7 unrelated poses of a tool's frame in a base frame.
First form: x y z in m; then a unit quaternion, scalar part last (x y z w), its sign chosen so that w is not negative.
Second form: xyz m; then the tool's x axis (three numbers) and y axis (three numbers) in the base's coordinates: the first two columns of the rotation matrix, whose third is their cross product. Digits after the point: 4 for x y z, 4 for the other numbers.
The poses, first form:
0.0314 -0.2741 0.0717 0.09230 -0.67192 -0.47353 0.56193
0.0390 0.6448 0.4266 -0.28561 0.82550 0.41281 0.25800
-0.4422 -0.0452 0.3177 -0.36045 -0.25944 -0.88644 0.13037
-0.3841 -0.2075 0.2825 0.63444 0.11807 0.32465 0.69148
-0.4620 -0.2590 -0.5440 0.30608 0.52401 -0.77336 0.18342
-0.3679 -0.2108 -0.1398 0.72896 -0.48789 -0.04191 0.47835
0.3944 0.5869 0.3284 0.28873 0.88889 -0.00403 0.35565
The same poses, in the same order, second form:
0.0314 -0.2741 0.0717 -0.3514 -0.6562 0.6677 0.4081 0.5345 0.7401
0.0390 0.6448 0.4266 -0.7037 -0.2585 -0.6618 -0.6846 0.4960 0.5342
-0.4422 -0.0452 0.3177 -0.7062 -0.0441 0.7067 0.4182 -0.8314 0.3660
-0.3841 -0.2075 0.2825 0.7613 0.5988 0.2487 -0.2992 -0.0158 0.9541
-0.4620 -0.2590 -0.5440 -0.7453 0.0371 -0.6656 0.6045 -0.3835 -0.6982
-0.3679 -0.2108 -0.1398 0.5204 -0.7514 0.4057 -0.6712 -0.0663 0.7383
0.3944 0.5869 0.3284 -0.5803 0.5104 -0.6346 0.5162 0.8332 0.1982

